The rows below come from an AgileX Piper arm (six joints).
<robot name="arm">
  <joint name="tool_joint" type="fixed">
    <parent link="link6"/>
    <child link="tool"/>
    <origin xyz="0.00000 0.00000 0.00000" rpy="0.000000 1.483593 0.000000"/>
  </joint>
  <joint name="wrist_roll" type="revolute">
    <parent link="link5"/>
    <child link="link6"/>
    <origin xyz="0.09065 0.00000 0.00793" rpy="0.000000 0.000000 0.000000"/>
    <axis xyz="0.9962 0 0.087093"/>
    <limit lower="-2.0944" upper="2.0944"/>
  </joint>
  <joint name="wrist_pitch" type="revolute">
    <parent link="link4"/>
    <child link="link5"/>
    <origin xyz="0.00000 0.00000 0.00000" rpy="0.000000 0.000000 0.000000"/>
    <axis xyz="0 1 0"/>
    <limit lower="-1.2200" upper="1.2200"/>
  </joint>
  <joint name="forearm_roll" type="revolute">
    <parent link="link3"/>
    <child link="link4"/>
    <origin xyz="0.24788 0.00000 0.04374" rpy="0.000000 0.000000 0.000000"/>
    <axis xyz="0.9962 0 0.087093"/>
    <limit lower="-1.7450" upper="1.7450"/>
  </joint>
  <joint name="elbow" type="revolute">
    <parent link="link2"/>
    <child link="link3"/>
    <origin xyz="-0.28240 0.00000 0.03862" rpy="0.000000 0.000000 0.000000"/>
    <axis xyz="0 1 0"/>
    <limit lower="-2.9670" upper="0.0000"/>
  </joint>
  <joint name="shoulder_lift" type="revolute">
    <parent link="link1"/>
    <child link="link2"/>
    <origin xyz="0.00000 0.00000 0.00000" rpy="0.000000 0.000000 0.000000"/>
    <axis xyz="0 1 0"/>
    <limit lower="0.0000" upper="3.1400"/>
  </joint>
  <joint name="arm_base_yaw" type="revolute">
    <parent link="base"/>
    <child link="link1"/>
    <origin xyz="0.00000 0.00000 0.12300" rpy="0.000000 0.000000 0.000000"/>
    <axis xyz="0 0 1"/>
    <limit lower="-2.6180" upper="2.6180"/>
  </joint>
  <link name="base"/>
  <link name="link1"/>
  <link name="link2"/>
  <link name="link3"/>
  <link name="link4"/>
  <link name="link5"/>
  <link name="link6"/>
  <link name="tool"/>
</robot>
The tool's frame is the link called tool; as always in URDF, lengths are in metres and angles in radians.
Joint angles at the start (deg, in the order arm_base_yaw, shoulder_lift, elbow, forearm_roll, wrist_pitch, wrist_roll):
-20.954 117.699 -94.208 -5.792 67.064 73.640
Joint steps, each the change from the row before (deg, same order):
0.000 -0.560 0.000 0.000 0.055 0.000
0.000 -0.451 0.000 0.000 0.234 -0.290
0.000 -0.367 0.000 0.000 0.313 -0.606
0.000 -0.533 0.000 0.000 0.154 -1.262
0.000 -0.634 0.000 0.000 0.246 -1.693
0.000 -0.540 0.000 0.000 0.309 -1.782
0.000 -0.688 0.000 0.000 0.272 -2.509
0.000 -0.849 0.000 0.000 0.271 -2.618
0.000 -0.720 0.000 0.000 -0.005 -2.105
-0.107 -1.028 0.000 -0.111 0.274 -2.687
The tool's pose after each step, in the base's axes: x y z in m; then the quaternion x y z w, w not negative. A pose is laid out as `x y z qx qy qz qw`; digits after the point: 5 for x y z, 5 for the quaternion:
0.38593 -0.15685 0.21015 0.72131 0.68965 -0.02331 0.05963
0.38493 -0.15648 0.21339 0.71969 0.69121 -0.02272 0.06132
0.38391 -0.15611 0.21600 0.71620 0.69478 -0.02293 0.06166
0.38286 -0.15572 0.21983 0.70859 0.70231 -0.02229 0.06443
0.38146 -0.15520 0.22435 0.69828 0.71233 -0.02196 0.06722
0.38009 -0.15469 0.22818 0.68729 0.72277 -0.02231 0.06877
0.37848 -0.15409 0.23305 0.67146 0.73722 -0.02256 0.07166
0.37651 -0.15336 0.23903 0.65459 0.75183 -0.02254 0.07588
0.37513 -0.15283 0.24413 0.64062 0.76321 -0.02187 0.08141
0.37229 -0.15274 0.25133 0.62316 0.77686 -0.02280 0.08741

